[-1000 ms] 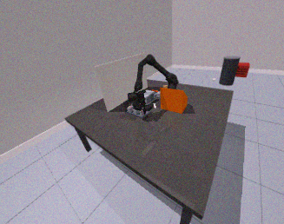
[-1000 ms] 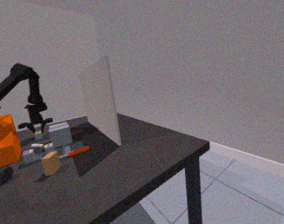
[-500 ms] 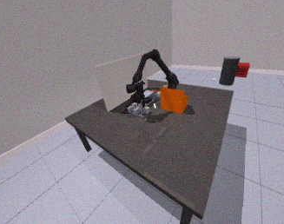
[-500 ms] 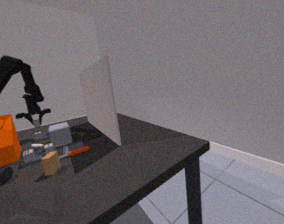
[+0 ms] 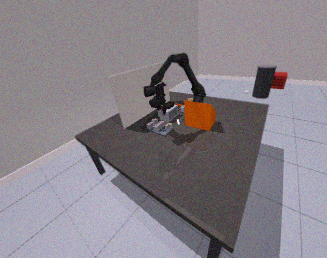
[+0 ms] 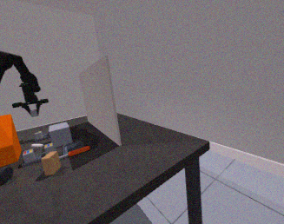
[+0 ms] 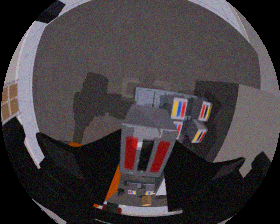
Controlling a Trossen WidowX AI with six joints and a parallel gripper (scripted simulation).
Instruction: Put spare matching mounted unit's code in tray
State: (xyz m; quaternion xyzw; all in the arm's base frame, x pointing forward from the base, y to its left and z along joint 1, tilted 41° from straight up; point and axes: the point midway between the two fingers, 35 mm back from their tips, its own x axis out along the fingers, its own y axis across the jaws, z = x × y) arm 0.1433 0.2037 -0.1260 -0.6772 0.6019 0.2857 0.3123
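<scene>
Now: the grey unit 22 cm to the right of my gripper tip, 14 cm ahead of it and 12 cm below it. Round my gripper tip: grey panel: 38 cm ahead, 21 cm to the right, 5 cm above; tan block: 56 cm to the right, 14 cm below, 11 cm ahead; grey spare: 2 cm above.
</scene>
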